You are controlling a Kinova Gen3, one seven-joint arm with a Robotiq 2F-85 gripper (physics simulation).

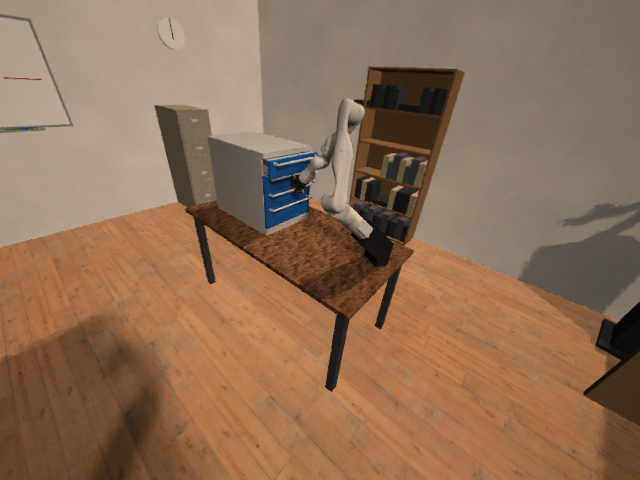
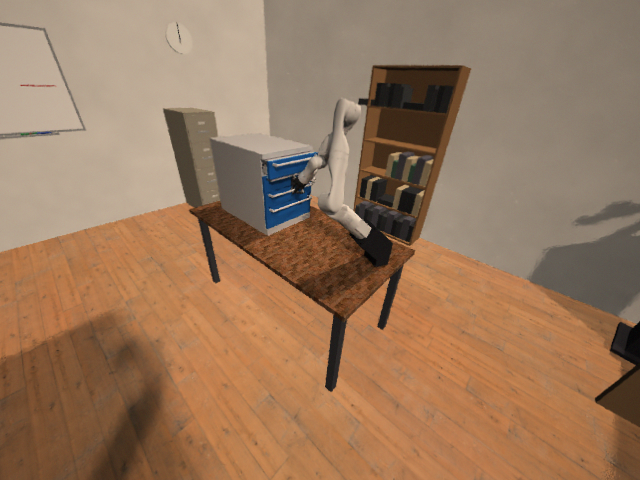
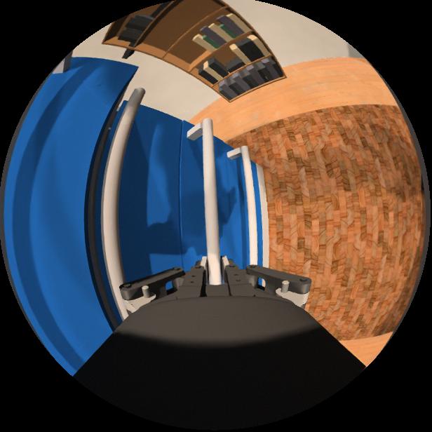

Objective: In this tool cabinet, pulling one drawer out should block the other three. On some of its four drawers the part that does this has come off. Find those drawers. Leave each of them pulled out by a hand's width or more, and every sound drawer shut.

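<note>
The tool cabinet (image 1: pixel 236 180) (image 2: pixel 238 180) is grey with four blue drawers. Its top drawer (image 1: pixel 279 172) (image 2: pixel 279 172) (image 3: pixel 42 175) stands out from the front, with part of its side showing. The second drawer's handle (image 1: pixel 278 179) (image 3: pixel 111 190), the third drawer's handle (image 1: pixel 276 195) (image 2: pixel 276 195) (image 3: pixel 210 190) and the bottom drawer's handle (image 1: pixel 289 205) (image 2: pixel 289 205) (image 3: pixel 250 205) are pale bars; these three drawers look flush with the cabinet. My gripper (image 1: pixel 297 190) (image 2: pixel 297 190) (image 3: pixel 214 263) is shut on the third drawer's handle, one finger on each side. The fingers hide part of that bar.
The cabinet stands on the brown table (image 1: pixel 310 253) (image 2: pixel 310 253) (image 3: pixel 345 215), facing the arm's base (image 1: pixel 379 249) (image 2: pixel 378 249). The pulled-out top drawer overhangs above the gripper. A bookshelf (image 1: pixel 448 118) (image 2: pixel 455 116) stands behind the table, and a beige filing cabinet (image 1: pixel 173 155) (image 2: pixel 180 155) behind the tool cabinet.
</note>
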